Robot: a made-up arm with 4 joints. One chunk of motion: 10 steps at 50 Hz.
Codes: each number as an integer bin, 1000 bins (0 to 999) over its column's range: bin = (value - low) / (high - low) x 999, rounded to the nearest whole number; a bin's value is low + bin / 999 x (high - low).
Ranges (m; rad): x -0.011..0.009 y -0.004..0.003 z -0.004..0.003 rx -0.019..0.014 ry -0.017..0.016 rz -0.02..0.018
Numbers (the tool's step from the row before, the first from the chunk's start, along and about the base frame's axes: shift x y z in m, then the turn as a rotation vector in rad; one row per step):
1: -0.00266 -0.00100 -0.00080 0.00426 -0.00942 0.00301
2: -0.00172 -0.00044 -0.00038 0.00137 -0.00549 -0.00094
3: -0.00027 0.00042 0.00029 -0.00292 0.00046 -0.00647
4: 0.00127 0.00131 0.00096 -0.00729 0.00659 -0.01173
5: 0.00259 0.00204 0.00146 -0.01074 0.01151 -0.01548
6: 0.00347 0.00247 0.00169 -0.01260 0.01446 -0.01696
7: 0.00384 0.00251 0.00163 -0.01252 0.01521 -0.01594
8: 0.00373 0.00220 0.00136 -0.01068 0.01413 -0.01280
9: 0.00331 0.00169 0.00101 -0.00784 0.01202 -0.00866
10: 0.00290 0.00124 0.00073 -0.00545 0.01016 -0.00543
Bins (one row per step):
1: 417 428 457 704 229 605
2: 464 508 517 617 348 501
3: 536 631 612 487 529 356
4: 613 758 708 354 714 217
5: 679 862 779 250 863 119
6: 723 923 812 194 952 80
7: 741 929 803 196 975 107
8: 736 885 765 252 942 189
9: 715 812 715 338 879 298
10: 694 748 675 410 822 383

